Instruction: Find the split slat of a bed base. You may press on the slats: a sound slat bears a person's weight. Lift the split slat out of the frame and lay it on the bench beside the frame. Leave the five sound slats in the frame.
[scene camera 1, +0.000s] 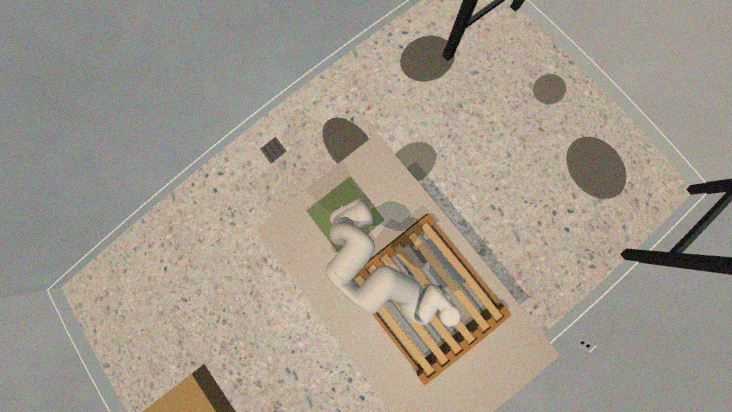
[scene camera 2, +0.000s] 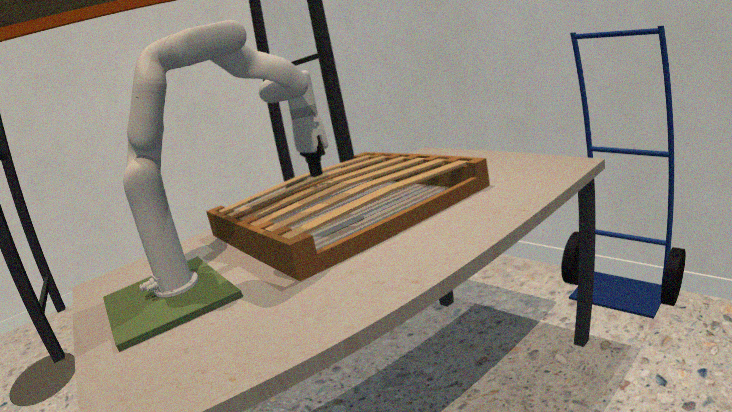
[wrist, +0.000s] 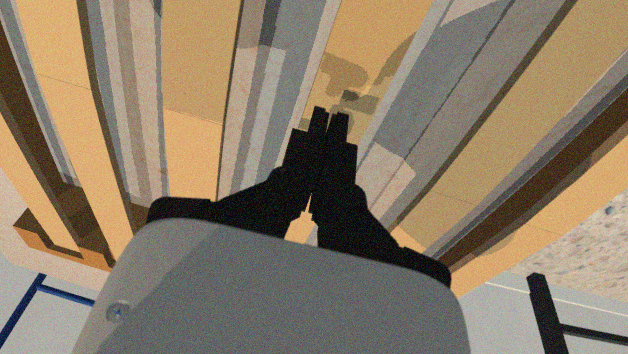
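Observation:
The wooden bed frame (scene camera 1: 424, 380) (scene camera 2: 256, 235) (wrist: 30, 237) lies on the bench (scene camera 1: 532, 348) (scene camera 2: 409, 255). Several light wooden slats run lengthwise across it, side by side. My gripper (scene camera 2: 316, 174) (wrist: 324, 133) is shut and empty, pointing down at the slats. In the wrist view its tips are over the middle slat (wrist: 385, 30), with their shadow close by on the wood; whether they touch cannot be told. No split shows plainly on any slat. Thin straight lines cross several slats. In scene camera 1 my arm hides the gripper and parts of some slats.
My arm's base stands on a green plate (scene camera 1: 318, 210) (scene camera 2: 169, 322) beside the frame's near end. Grey strips show below the slats. A blue hand truck (scene camera 2: 631, 151) stands past the bench's far end. Black stand legs (scene camera 1: 681, 259) (scene camera 2: 332, 76) rise beyond the bench.

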